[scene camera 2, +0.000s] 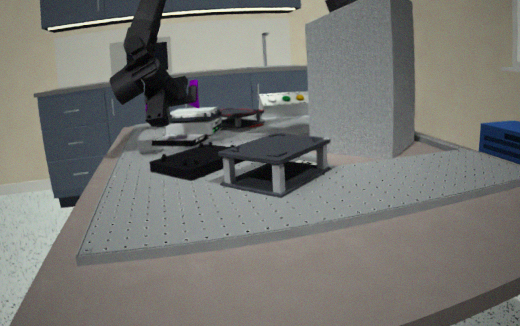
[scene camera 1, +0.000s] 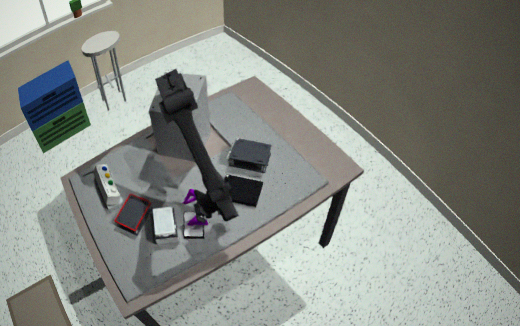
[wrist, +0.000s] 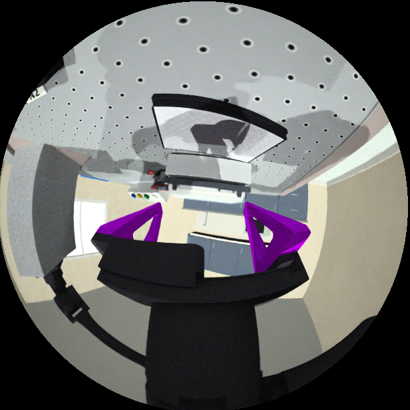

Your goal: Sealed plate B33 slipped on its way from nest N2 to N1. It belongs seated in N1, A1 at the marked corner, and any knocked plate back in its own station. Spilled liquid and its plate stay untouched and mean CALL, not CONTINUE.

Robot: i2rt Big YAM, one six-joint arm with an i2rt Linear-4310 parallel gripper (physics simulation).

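Frame: origin at the arm's base, x right, y back, z down, level; centimetres.
Seen in the pictures: gripper, fingertip midpoint: (scene camera 2: 181,109) (scene camera 1: 186,214); arm's base at its link origin: (scene camera 2: 349,14).
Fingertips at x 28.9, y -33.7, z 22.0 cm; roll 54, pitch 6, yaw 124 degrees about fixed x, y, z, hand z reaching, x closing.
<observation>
Pixels of each thing's top centre, then the offset from my fingertips to it. "*": a spot on its surface instead.
- shiny top at a spot on its surface: (scene camera 2: 181,142) * dx -6.2, dy -2.4, dz +7.7 cm
- low black nest at its top centre: (scene camera 2: 198,150) (scene camera 1: 240,187) dx -27.2, dy -4.1, dz +5.5 cm
- white device at a spot on its surface: (scene camera 1: 165,235) * dx +12.5, dy +0.3, dz +2.7 cm
- white-topped plate at its top centre: (scene camera 2: 192,109) (scene camera 1: 163,220) dx +8.5, dy +5.5, dz +1.5 cm
- red-edged dark station at its top centre: (scene camera 2: 233,110) (scene camera 1: 132,211) dx +15.4, dy +20.9, dz +4.3 cm
- white button box at its top centre: (scene camera 2: 291,92) (scene camera 1: 103,178) dx +16.0, dy +43.3, dz +0.3 cm
A flat plate with a black rim and pale, shiny top (scene camera 1: 194,231) (scene camera 2: 181,142) (wrist: 175,124) lies on the grey perforated board between the black nest and the white device; its name is not readable. My gripper (scene camera 1: 194,208) (scene camera 2: 170,100) (wrist: 202,206) is open and empty, its purple fingers above and beside the plate. The low black nest (scene camera 1: 246,191) (scene camera 2: 187,164) carries small corner posts; a label N2 shows beside it in the wrist view. The white device (scene camera 1: 165,235) (wrist: 210,168) bears a white-topped plate (scene camera 1: 164,220) (scene camera 2: 194,113). I cannot tell which station is N1. No spilled liquid can be made out.
A dark raised stand (scene camera 1: 251,151) (scene camera 2: 277,146) is beside the black nest. A red-edged dark station (scene camera 1: 132,212) (scene camera 2: 239,112) and a white button box (scene camera 1: 107,186) (scene camera 2: 267,100) are beyond the white device. A big grey block (scene camera 1: 180,132) (scene camera 2: 350,80) (wrist: 52,210) stands at the arm's base.
</observation>
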